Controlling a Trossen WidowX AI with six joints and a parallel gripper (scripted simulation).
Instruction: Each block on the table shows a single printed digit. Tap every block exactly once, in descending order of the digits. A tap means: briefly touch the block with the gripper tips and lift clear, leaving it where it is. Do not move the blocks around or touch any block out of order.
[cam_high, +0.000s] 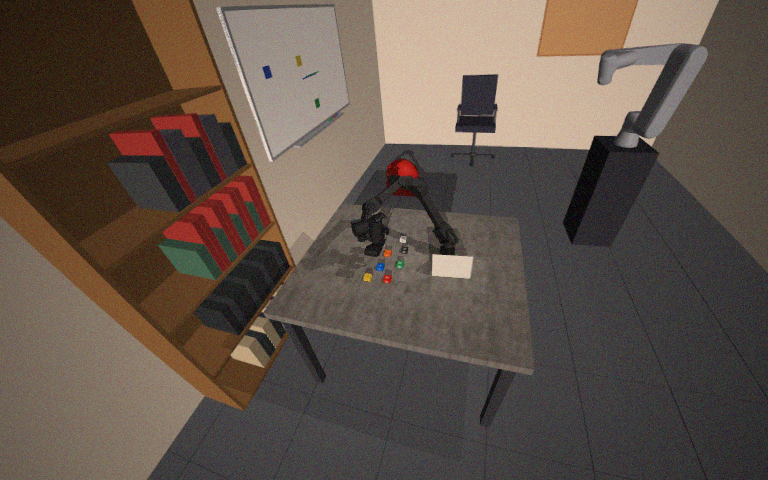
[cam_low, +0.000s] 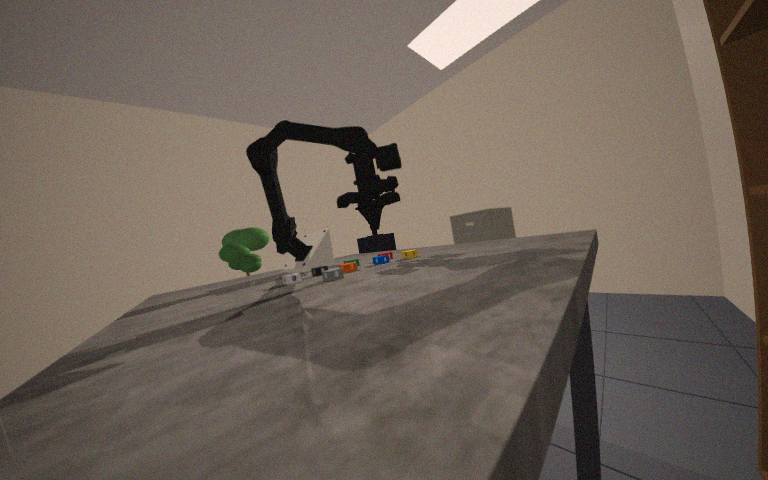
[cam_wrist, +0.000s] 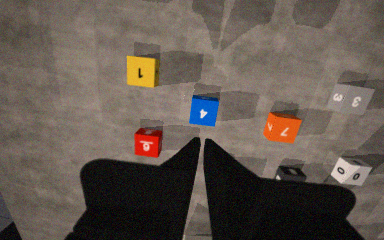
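The blue block lies 8 cm below my gripper tip. From my gripper tip the other things lie so: green block: 9 cm behind, 3 cm to the right, 8 cm below; red block: 5 cm behind, 7 cm to the left, 8 cm below; yellow block: 4 cm ahead, 7 cm to the left, 8 cm below.
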